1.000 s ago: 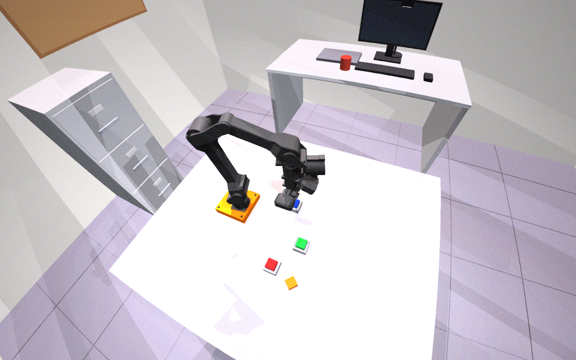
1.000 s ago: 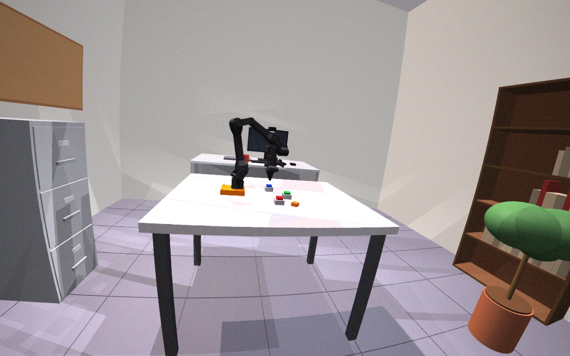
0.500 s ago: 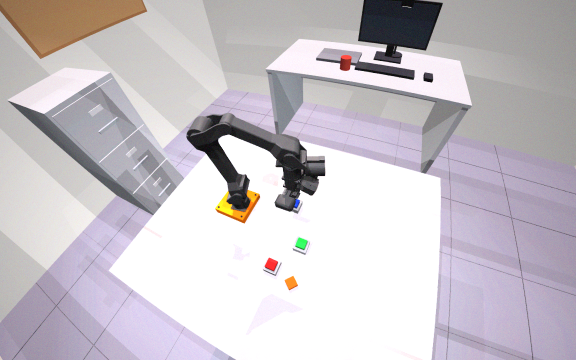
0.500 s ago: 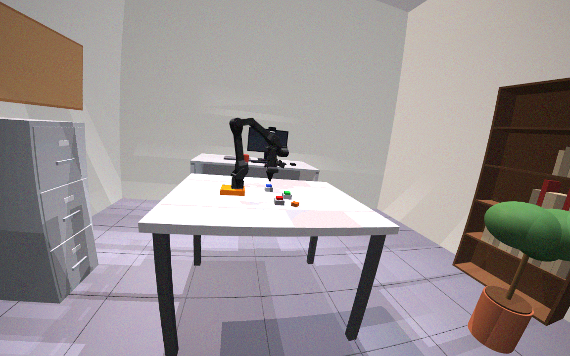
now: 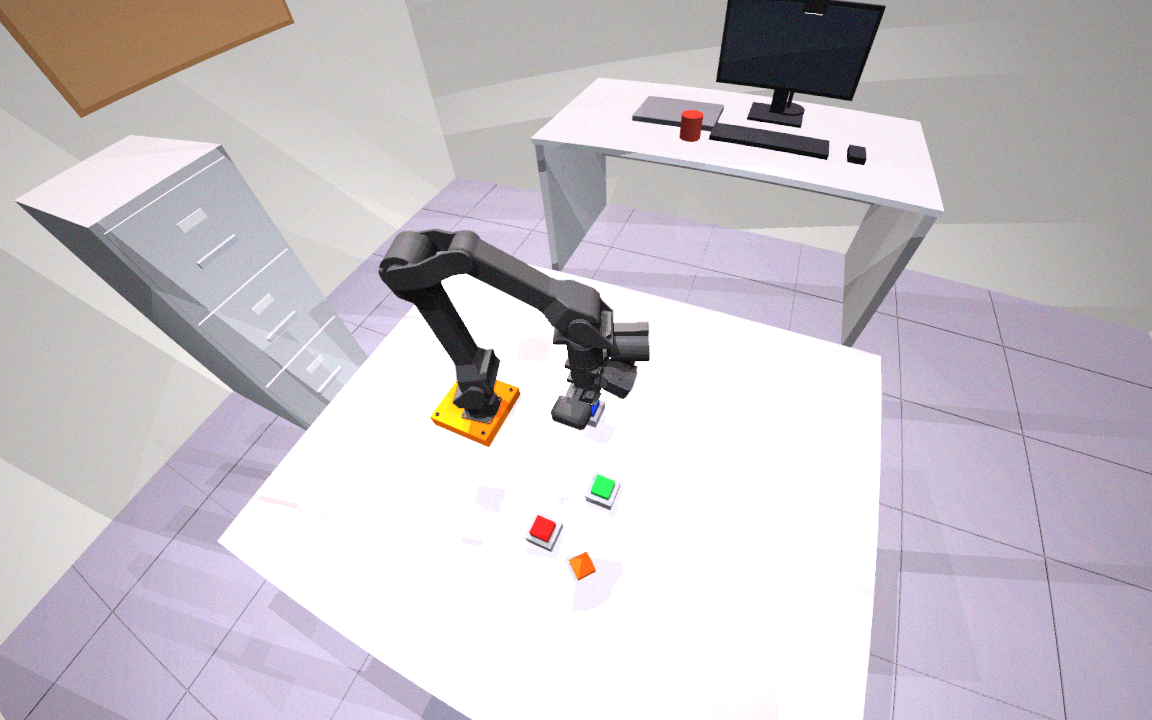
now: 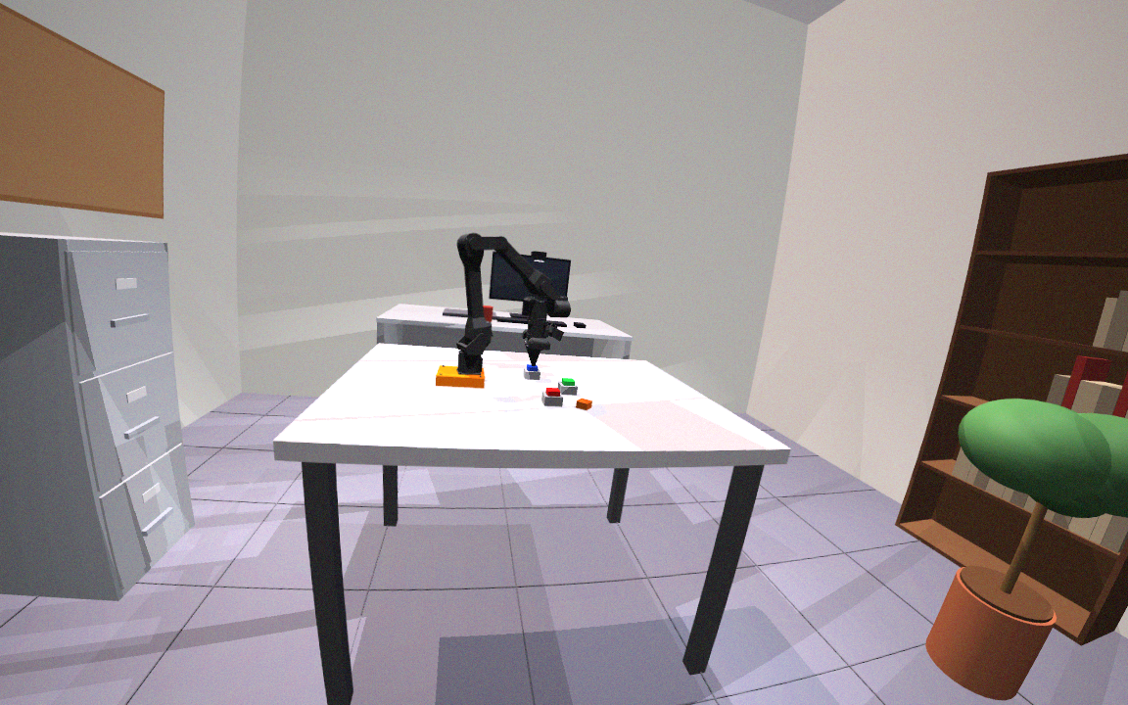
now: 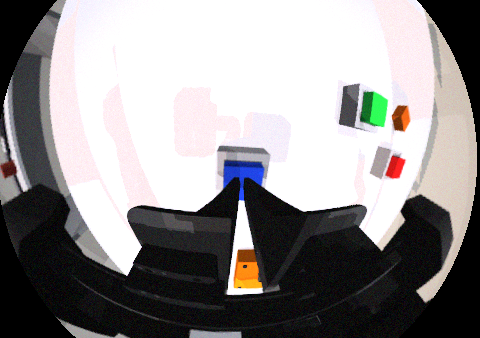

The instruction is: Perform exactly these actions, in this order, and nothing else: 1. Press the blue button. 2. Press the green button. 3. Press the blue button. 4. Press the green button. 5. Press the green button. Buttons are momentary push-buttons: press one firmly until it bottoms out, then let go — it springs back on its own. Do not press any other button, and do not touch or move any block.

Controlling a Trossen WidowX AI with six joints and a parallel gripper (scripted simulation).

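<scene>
My gripper tip is 1 cm above the blue button. The rest, counted from my gripper tip: small orange block: 6 cm ahead, 28 cm to the right, 3 cm below; red button: 2 cm behind, 25 cm to the right, 1 cm below; green button: 6 cm ahead, 15 cm to the right, 1 cm below.
</scene>
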